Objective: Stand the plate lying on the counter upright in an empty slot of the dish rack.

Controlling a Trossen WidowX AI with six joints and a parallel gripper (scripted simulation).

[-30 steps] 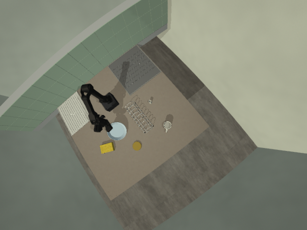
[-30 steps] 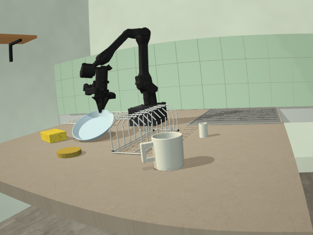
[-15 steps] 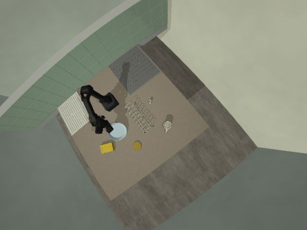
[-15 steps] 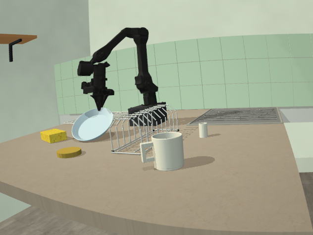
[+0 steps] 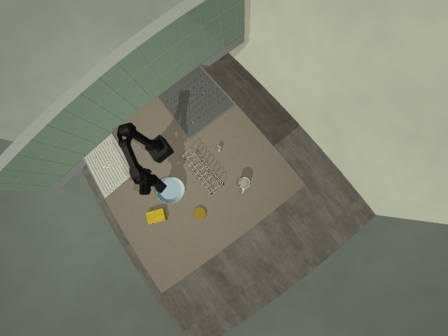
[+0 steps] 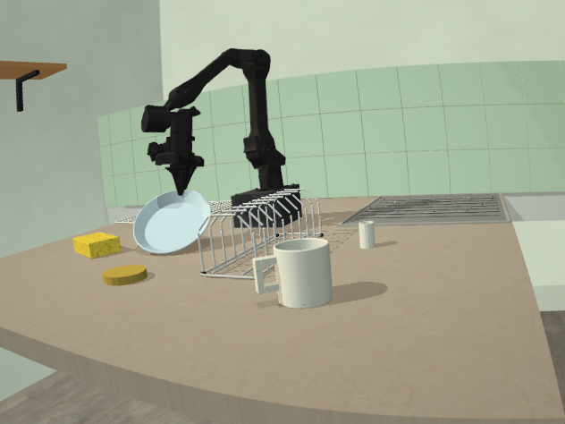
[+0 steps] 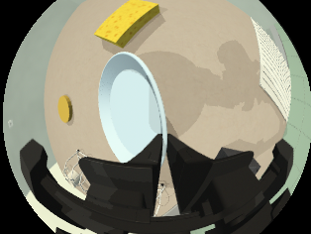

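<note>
My gripper is now 70 mm short of the pale blue plate, 30 mm to the right of it and 90 mm above it. The rest, counted from my hand: white drying mat (390 mm behind, 400 mm to the right, 150 mm below); then yellow disc (310 mm ahead, 130 mm to the left, 140 mm below); then small white cup (30 mm behind, 470 mm to the left, 140 mm below).
</note>
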